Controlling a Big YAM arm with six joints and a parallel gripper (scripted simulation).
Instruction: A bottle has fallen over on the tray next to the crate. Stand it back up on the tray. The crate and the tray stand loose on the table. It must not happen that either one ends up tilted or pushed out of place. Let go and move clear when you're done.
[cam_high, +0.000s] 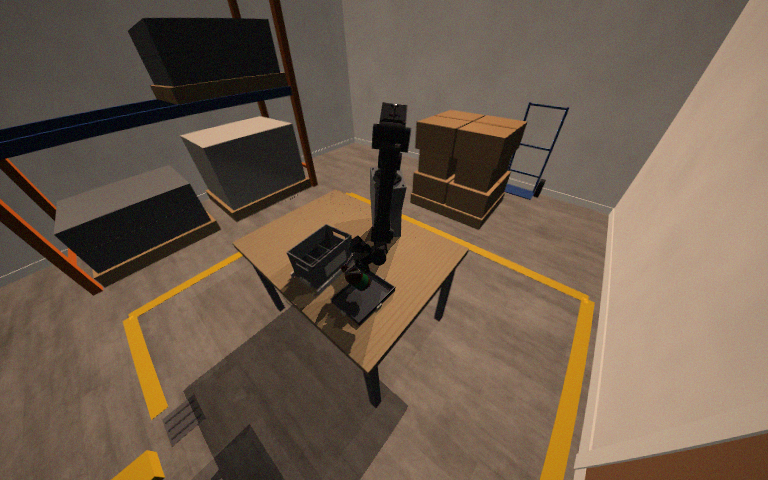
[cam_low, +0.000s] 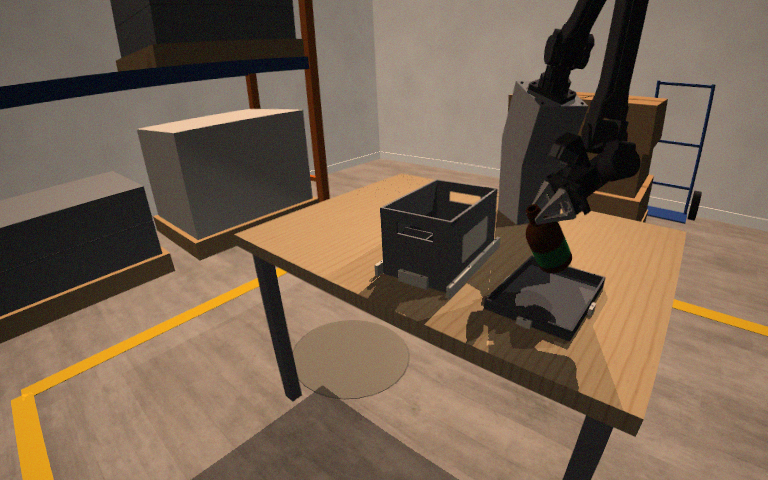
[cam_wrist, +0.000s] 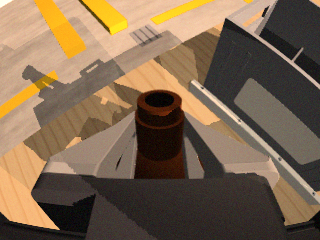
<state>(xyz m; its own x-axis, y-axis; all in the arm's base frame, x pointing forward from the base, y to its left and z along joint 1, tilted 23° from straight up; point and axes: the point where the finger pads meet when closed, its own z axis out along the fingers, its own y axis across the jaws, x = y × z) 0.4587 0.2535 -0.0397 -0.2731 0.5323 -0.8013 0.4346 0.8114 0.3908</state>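
The brown bottle is 5 cm below my hand, 3 cm behind it and 1 cm to the left of it. Also, from my hand: tray (19 cm below, 5 cm behind, 3 cm to the left); dark crate (26 cm to the right, 12 cm below, 1 cm behind).
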